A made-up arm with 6 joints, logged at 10 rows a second.
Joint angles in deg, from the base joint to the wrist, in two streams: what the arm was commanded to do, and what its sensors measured. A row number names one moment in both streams.
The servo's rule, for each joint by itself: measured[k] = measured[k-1] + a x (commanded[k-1-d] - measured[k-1]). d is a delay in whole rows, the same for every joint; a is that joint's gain. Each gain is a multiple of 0.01, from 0.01 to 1. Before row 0 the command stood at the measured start. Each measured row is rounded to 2 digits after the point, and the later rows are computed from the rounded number. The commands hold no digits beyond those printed.
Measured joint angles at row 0:
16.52, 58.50, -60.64, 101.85, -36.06, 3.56
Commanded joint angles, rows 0 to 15:
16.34, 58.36, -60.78, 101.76, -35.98, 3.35
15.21, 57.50, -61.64, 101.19, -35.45, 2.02
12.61, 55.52, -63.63, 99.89, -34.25, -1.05
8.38, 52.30, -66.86, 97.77, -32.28, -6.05
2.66, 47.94, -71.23, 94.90, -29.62, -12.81
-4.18, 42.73, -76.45, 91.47, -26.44, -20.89
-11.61, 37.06, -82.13, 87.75, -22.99, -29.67
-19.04, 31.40, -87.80, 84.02, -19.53, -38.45
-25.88, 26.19, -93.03, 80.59, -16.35, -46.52
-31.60, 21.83, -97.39, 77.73, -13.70, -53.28
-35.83, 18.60, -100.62, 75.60, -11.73, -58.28
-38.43, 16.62, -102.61, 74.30, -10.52, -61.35
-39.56, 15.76, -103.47, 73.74, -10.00, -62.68
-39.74, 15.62, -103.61, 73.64, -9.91, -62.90
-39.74, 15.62, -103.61, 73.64, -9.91, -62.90
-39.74, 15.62, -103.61, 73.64, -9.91, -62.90
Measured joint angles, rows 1 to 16:
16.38, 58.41, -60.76, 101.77, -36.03, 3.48
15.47, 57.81, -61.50, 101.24, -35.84, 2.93
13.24, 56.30, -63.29, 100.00, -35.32, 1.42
9.45, 53.66, -66.29, 97.95, -34.32, -1.42
4.15, 49.88, -70.44, 95.14, -32.77, -5.75
-2.35, 45.16, -75.49, 91.76, -30.68, -11.50
-9.57, 39.81, -81.07, 88.07, -28.14, -18.40
-16.96, 34.26, -86.72, 84.34, -25.30, -26.02
-23.92, 28.93, -92.02, 80.89, -22.35, -33.81
-29.91, 24.24, -96.53, 77.98, -19.50, -41.21
-34.53, 20.52, -99.97, 75.79, -16.94, -47.70
-37.57, 17.95, -102.19, 74.42, -14.82, -52.89
-39.12, 16.50, -103.27, 73.79, -13.23, -56.61
-39.60, 15.92, -103.56, 73.65, -12.13, -59.00
-39.71, 15.72, -103.60, 73.64, -11.40, -60.48
-39.73, 15.65, -103.61, 73.64, -10.91, -61.40
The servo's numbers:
d 0
a 0.78 0.66 0.84 0.92 0.33 0.38

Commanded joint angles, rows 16 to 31:
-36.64, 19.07, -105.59, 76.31, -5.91, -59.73
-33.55, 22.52, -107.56, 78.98, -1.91, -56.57
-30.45, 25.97, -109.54, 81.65, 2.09, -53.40
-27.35, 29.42, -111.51, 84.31, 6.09, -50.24
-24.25, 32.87, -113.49, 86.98, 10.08, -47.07
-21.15, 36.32, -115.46, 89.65, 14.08, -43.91
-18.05, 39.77, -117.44, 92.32, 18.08, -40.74
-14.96, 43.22, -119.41, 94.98, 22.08, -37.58
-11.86, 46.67, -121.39, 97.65, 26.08, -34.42
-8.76, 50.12, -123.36, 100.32, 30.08, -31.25
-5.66, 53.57, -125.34, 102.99, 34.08, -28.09
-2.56, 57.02, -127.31, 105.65, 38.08, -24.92
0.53, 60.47, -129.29, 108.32, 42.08, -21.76
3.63, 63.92, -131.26, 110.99, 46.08, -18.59
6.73, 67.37, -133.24, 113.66, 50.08, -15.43
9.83, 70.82, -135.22, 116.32, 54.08, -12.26
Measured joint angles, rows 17 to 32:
-37.32, 17.91, -105.27, 76.10, -9.26, -60.77
-34.38, 20.95, -107.19, 78.75, -6.83, -59.17
-31.31, 24.26, -109.16, 81.42, -3.89, -56.98
-28.22, 27.67, -111.13, 84.08, -0.60, -54.42
-25.12, 31.10, -113.11, 86.75, 2.92, -51.63
-22.02, 34.55, -115.08, 89.42, 6.60, -48.70
-18.92, 38.00, -117.06, 92.09, 10.39, -45.68
-15.83, 41.45, -119.03, 94.75, 14.25, -42.60
-12.73, 44.90, -121.01, 97.42, 18.15, -39.49
-9.63, 48.35, -122.98, 100.09, 22.09, -36.36
-6.53, 51.80, -124.96, 102.76, 26.05, -33.22
-3.43, 55.25, -126.93, 105.42, 30.02, -30.07
-0.34, 58.70, -128.91, 108.09, 34.00, -26.91
2.76, 62.15, -130.88, 110.76, 37.99, -23.75
5.86, 65.60, -132.86, 113.43, 41.98, -20.59
8.96, 69.05, -134.84, 116.09, 45.97, -17.42

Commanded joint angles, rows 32 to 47:
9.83, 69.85, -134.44, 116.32, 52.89, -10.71
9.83, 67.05, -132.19, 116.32, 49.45, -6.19
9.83, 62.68, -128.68, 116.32, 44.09, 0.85
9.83, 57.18, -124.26, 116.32, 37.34, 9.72
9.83, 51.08, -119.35, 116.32, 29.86, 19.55
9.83, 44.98, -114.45, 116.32, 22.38, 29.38
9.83, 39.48, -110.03, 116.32, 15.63, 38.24
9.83, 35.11, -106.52, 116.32, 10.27, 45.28
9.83, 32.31, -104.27, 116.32, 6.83, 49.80
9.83, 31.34, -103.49, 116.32, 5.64, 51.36
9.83, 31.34, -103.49, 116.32, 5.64, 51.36
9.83, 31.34, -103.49, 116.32, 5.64, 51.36
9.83, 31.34, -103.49, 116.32, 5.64, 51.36
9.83, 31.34, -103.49, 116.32, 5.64, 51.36
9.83, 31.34, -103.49, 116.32, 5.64, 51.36
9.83, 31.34, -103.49, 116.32, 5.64, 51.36
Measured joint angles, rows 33 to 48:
9.64, 69.58, -134.50, 116.30, 48.25, -14.87
9.79, 67.91, -132.56, 116.32, 48.65, -11.57
9.82, 64.46, -129.30, 116.32, 47.15, -6.85
9.83, 59.66, -125.07, 116.32, 43.91, -0.55
9.83, 54.00, -120.27, 116.32, 39.27, 7.09
9.83, 48.05, -115.38, 116.32, 33.70, 15.56
9.83, 42.39, -110.89, 116.32, 27.74, 24.18
9.83, 37.59, -107.22, 116.32, 21.97, 32.20
9.83, 34.11, -104.74, 116.32, 16.97, 38.89
9.83, 32.28, -103.69, 116.32, 13.23, 43.63
9.83, 31.66, -103.52, 116.32, 10.73, 46.57
9.83, 31.45, -103.49, 116.32, 9.05, 48.39
9.83, 31.38, -103.49, 116.32, 7.92, 49.52
9.83, 31.35, -103.49, 116.32, 7.17, 50.22
9.83, 31.34, -103.49, 116.32, 6.67, 50.65
9.83, 31.34, -103.49, 116.32, 6.33, 50.92

